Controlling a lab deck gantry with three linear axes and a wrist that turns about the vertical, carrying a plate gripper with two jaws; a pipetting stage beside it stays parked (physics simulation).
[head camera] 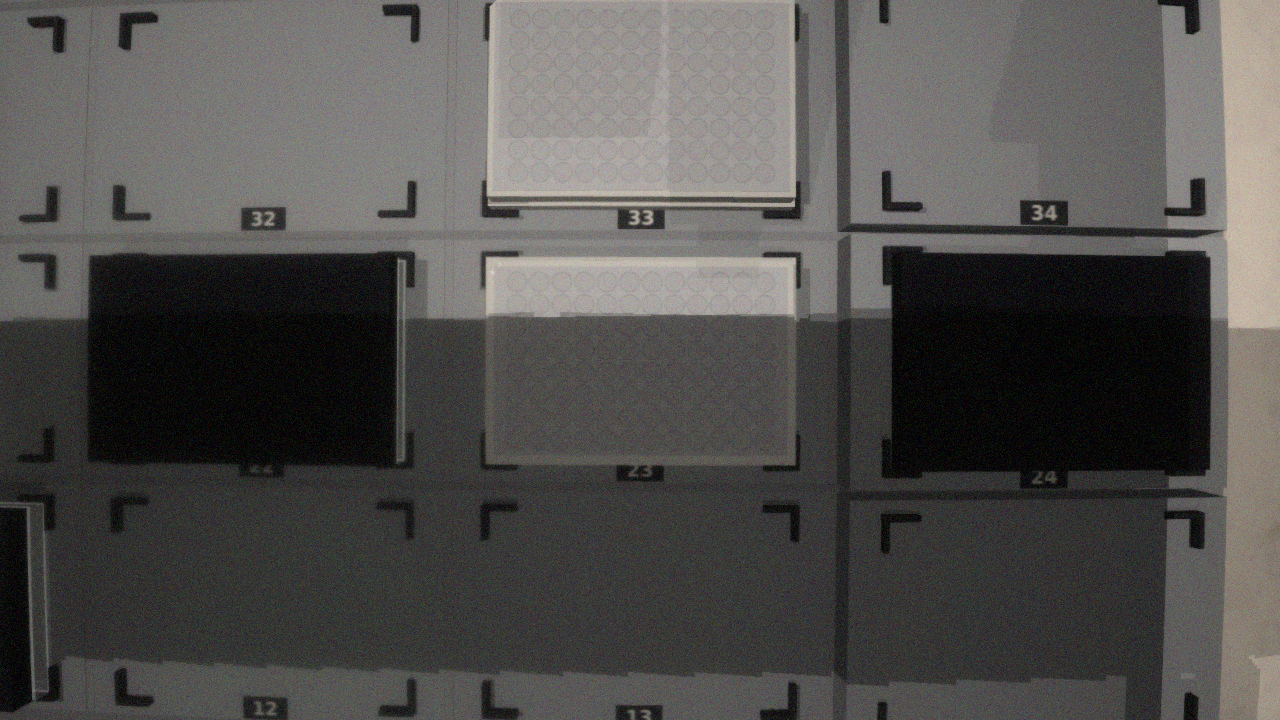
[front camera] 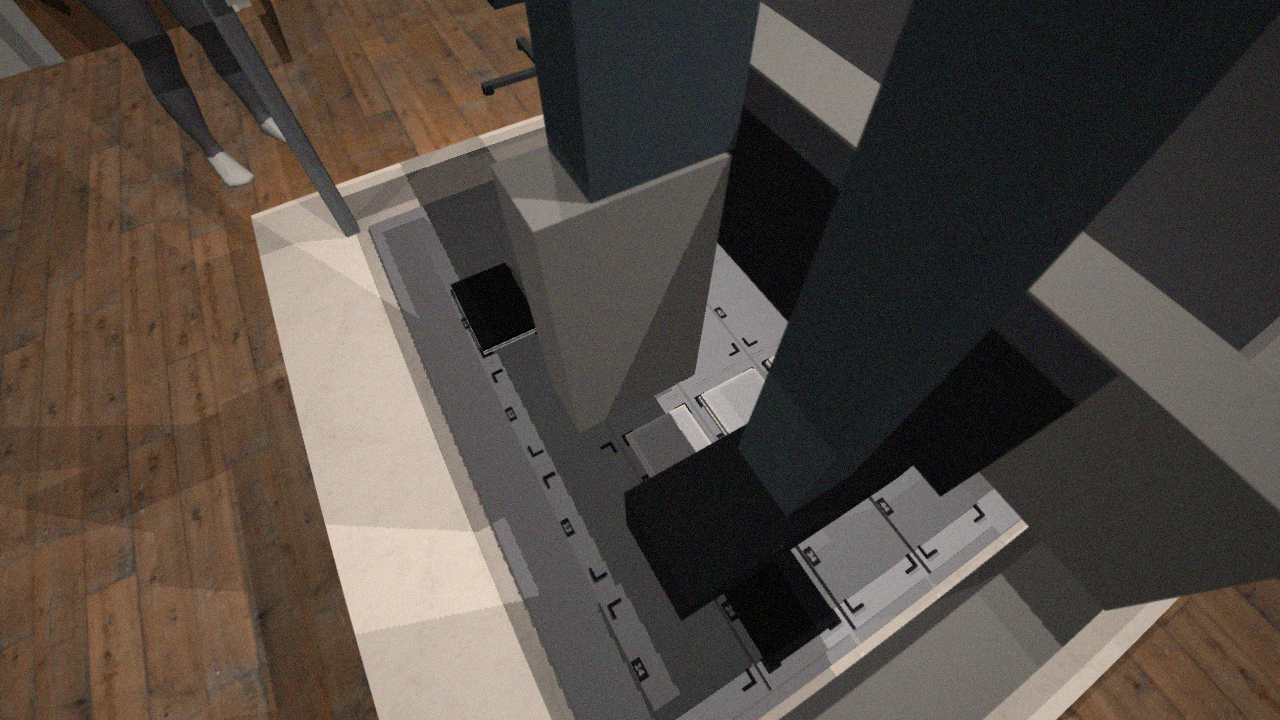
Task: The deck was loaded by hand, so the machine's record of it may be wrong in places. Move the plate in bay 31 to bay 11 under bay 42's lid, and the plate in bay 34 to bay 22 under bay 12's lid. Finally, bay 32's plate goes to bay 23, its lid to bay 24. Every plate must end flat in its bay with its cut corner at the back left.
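Pixels of known places: robot's base at its link origin: [front camera: 453, 291].
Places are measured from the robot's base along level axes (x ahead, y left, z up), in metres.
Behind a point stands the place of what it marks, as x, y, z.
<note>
The housing of my gripper [front camera: 707, 523] hangs over the front right of the deck in the front view. Its jaws are hidden there and do not show in the head view, so their opening cannot be told. A pale plate [front camera: 657, 447] @[0.364, 0.132, 0.014] [head camera: 640, 385] @[0.392, 0.140, 0.014] lies in bay 23, mostly in shadow. Bay 22 holds a black-topped plate [head camera: 241, 358] @[0.231, 0.150, 0.016] with a pale strip at its right edge. Another black-topped plate [front camera: 492, 307] @[0.071, 0.038, 0.017] [head camera: 13, 608] @[0.128, 0.044, 0.015] is in bay 11, cut off in the head view. Bays 32, 34 and 12 hold no plate. Bay 31 is out of the head view. Cut corners are unclear.
A pale plate [front camera: 732, 400] @[0.357, 0.246, 0.014] [head camera: 640, 102] @[0.392, 0.254, 0.014], apparently lidded, lies in bay 33. A black plate-sized piece [front camera: 776, 608] @[0.578, 0.144, 0.022] [head camera: 1049, 362] @[0.552, 0.150, 0.022] covers bay 24. The grey pipetting stage [front camera: 626, 295] stands left of the dark gantry column [front camera: 913, 250] @[0.527, 0.085, 0.522] and hides part of the deck.
</note>
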